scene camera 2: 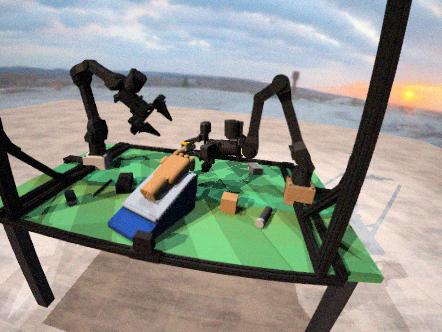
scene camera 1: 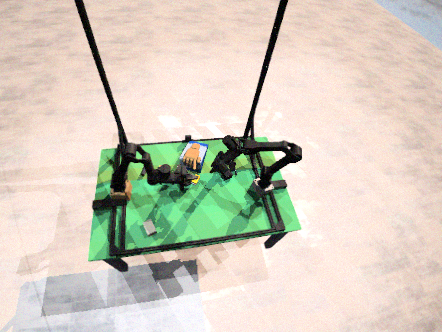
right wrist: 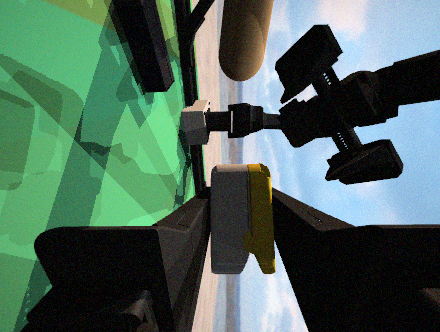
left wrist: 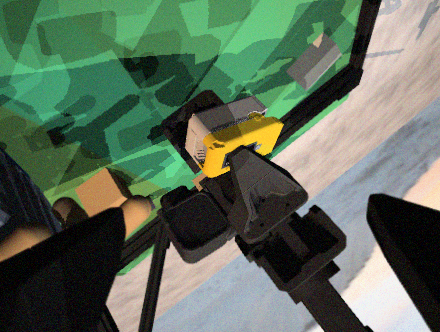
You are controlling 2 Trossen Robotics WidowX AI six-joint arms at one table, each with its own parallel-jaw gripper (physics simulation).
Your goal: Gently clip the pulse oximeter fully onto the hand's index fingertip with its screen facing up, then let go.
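Frame: origin at the left arm's base, x right, y ahead, z up, level; millimetres.
Seen in the pictures: left gripper, fingertip midpoint: (scene camera 2: 166, 128) (scene camera 1: 210, 169) (right wrist: 308, 140) (left wrist: 246, 213); right gripper, fingertip midpoint: (scene camera 2: 184, 145) (scene camera 1: 197, 178) (right wrist: 237, 192) (left wrist: 219, 131); left arm's base at its link origin: (scene camera 2: 97, 153) (scene camera 1: 263, 183) (right wrist: 208, 121); right arm's base at its link origin: (scene camera 2: 300, 182) (scene camera 1: 119, 187).
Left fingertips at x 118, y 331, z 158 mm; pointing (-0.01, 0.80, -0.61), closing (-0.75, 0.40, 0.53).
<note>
Pixels of each thing's middle, then the offset from my left fingertips to it. "spot": a spot on its surface instead.
- pulse oximeter at the middle of its body: (right wrist: 240, 214) (left wrist: 233, 135) (scene camera 2: 188, 145) dx -2, dy +87, dz -64 mm
- sloped blue wedge at a spot on its surface: (scene camera 2: 125, 220) spot: dx +328, dy -72, dz -187 mm
- orange block at the middle of its body: (left wrist: 107, 197) (scene camera 2: 229, 202) dx +206, dy +233, dz -192 mm
- grey-black cylinder at the middle of its body: (scene camera 2: 264, 216) dx +266, dy +339, dz -204 mm
- thin black stick at the middle of its body: (scene camera 2: 102, 187) dx +101, dy -229, dz -212 mm
- small black block at the middle of its body: (scene camera 2: 70, 197) dx +201, dy -299, dz -200 mm
- grey block at the middle of its body: (left wrist: 314, 63) (scene camera 2: 254, 168) (scene camera 1: 149, 227) dx -135, dy +405, dz -202 mm
The pulse oximeter (scene camera 1: 195, 178) (scene camera 2: 186, 145) (left wrist: 245, 142) (right wrist: 230, 220) has a yellow half with a dark screen and a grey half. Its yellow side faces up. My right gripper (right wrist: 237, 192) is shut on it, one finger partly covering the screen. The tan hand (scene camera 1: 195, 154) (scene camera 2: 169, 172) lies palm down on a sloped blue wedge (scene camera 2: 125, 220) with a pale pad. Its extended index finger (left wrist: 137, 210) (right wrist: 242, 45) points toward the oximeter, with a visible gap between them in the right wrist view. My left gripper (scene camera 2: 165, 127) (right wrist: 308, 140) is open and empty, raised to one side of the hand.
In scene camera 2, an orange block (scene camera 2: 229, 202) and a grey-black cylinder (scene camera 2: 264, 217) lie right of the wedge. A black block (scene camera 2: 124, 183), a thin black stick (scene camera 2: 103, 187) and a small black block (scene camera 2: 71, 196) lie left. A grey block (scene camera 1: 150, 227) (scene camera 2: 255, 168) (left wrist: 315, 62) lies farther off.
</note>
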